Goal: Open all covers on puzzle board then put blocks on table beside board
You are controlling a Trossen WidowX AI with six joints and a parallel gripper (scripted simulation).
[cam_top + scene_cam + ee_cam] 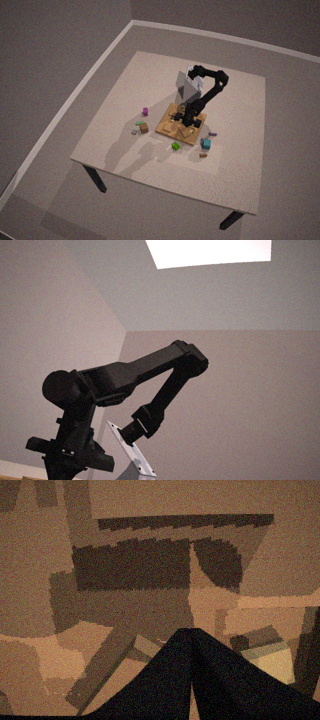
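My gripper tip is 40 mm past the tan puzzle board and 60 mm to the left of it. Also, from my gripper tip: bright green cube (170 mm ahead, 50 mm to the right, 10 mm below); teal cube (120 mm ahead, 160 mm to the left); purple object (10 mm ahead, 200 mm to the left, 10 mm below).
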